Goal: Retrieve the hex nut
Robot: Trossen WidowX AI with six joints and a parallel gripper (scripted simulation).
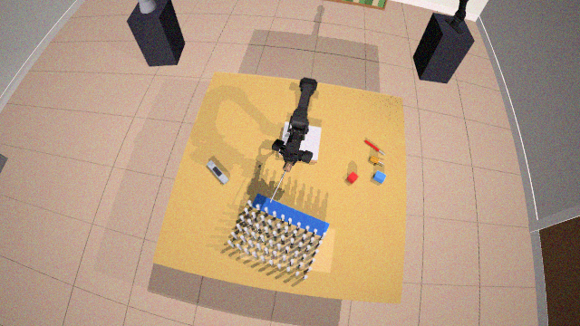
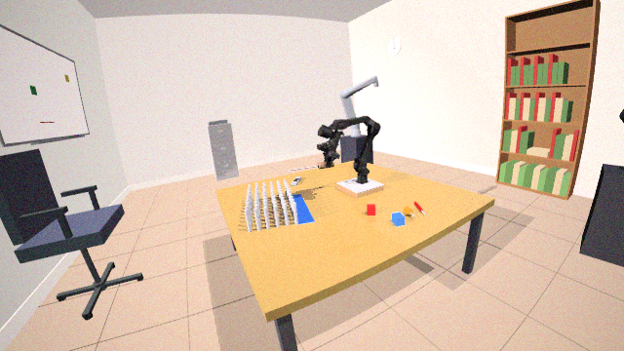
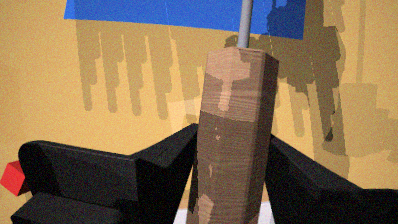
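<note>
My gripper tip is now 20 cm short of the blue taped strip, 18 cm above it and 1 cm to the right of it. Round my gripper tip: red cube 34 cm to the left, 16 cm below, 1 cm behind; then grey flat bar tool 39 cm to the right, 17 cm below, 1 cm behind; then blue cube 50 cm to the left, 16 cm below, 2 cm behind.
</note>
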